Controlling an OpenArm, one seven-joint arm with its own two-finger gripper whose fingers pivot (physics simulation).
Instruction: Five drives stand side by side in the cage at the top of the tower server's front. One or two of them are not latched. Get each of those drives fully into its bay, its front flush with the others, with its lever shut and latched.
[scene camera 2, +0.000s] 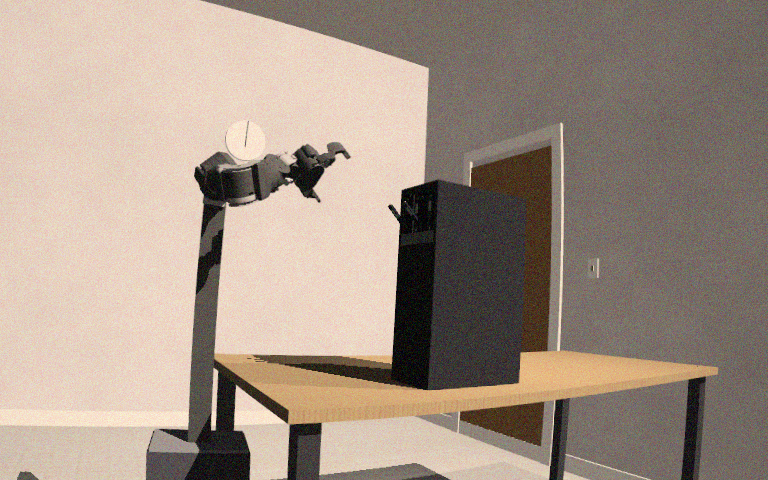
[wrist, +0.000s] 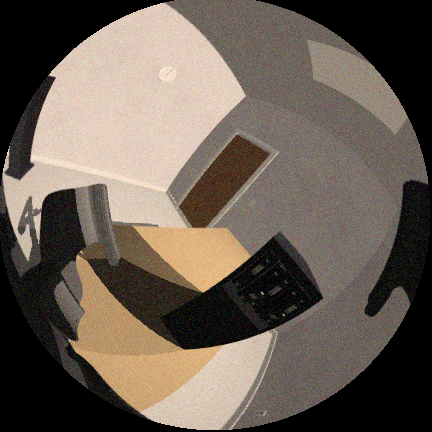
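The dark tower server (scene camera 2: 478, 288) (wrist: 200, 320) stands upright on the table. Its drive cage (scene camera 2: 419, 238) is at the top of the front; the drives (wrist: 274, 290) stand side by side there, dark, with small light marks. One lever (scene camera 2: 394, 213) sticks out beyond the front's far edge. Another lever (scene camera 2: 410, 210) slants out across the cage front. In the wrist view I cannot tell which drives these levers belong to, nor how flush the fronts are. My gripper (scene camera 2: 333, 177) (wrist: 215, 245) is open and empty, in front of the tower and a little above cage height, clearly apart from it.
The wooden table (scene camera 2: 351, 404) (wrist: 187, 250) carries the tower. The arm's post (scene camera 2: 205, 316) rises beside the table's left end. A door (scene camera 2: 538, 237) (wrist: 225, 180) is in the wall behind the tower. A round clock (scene camera 2: 245, 140) (wrist: 167, 74) hangs on the pale wall.
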